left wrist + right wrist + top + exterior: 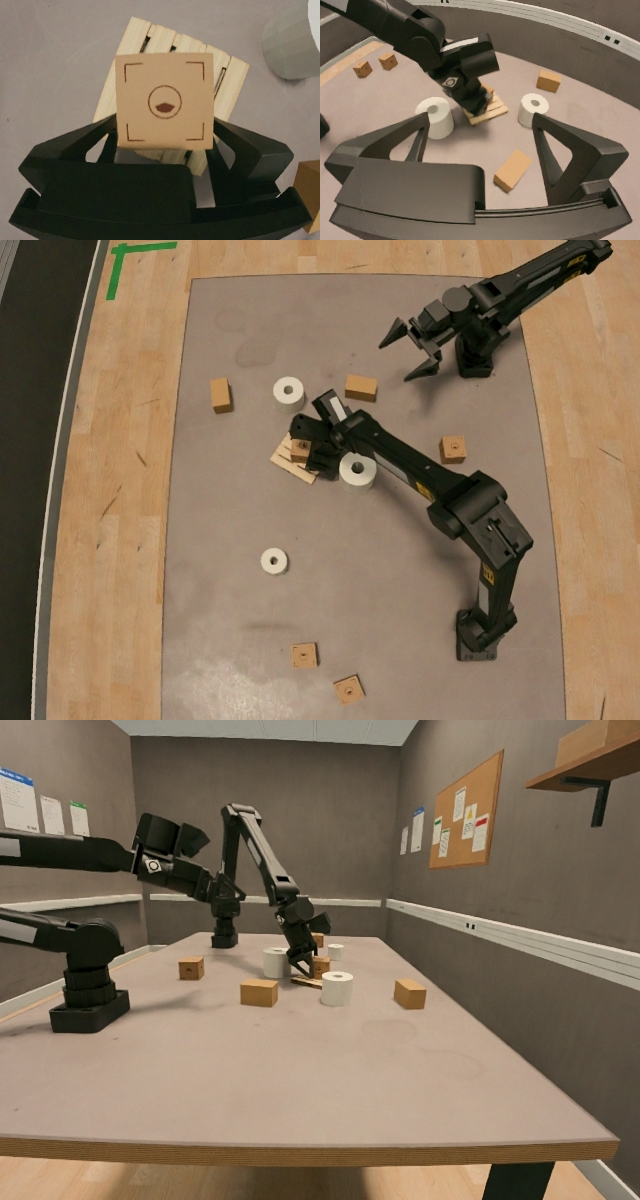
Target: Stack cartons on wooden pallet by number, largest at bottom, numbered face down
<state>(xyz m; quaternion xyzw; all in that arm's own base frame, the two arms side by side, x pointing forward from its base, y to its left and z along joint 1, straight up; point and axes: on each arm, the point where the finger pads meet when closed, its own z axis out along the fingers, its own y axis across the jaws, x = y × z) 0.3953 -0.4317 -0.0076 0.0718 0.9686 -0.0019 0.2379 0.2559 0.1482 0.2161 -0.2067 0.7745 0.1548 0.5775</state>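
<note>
The wooden pallet is 2 cm below my left hand, 2 cm ahead of it and 1 cm to the right of it.
</note>
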